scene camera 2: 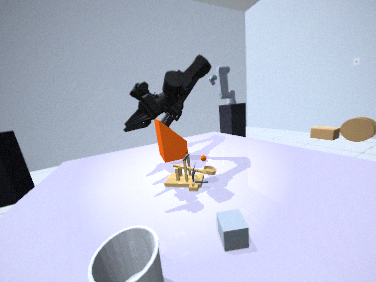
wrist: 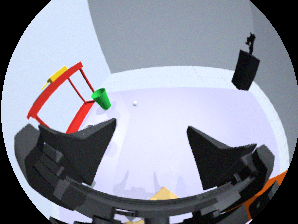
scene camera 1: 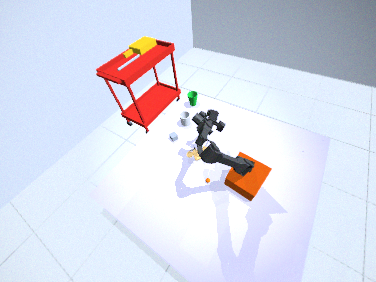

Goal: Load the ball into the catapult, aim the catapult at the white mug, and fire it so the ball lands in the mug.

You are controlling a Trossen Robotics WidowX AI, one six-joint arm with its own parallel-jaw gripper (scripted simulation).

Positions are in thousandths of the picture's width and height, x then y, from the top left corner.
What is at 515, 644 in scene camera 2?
A wooden catapult.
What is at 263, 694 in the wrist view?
My gripper.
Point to a grey cube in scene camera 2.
624, 824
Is my gripper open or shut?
Open.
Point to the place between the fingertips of my gripper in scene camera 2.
331, 456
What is my gripper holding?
Nothing.
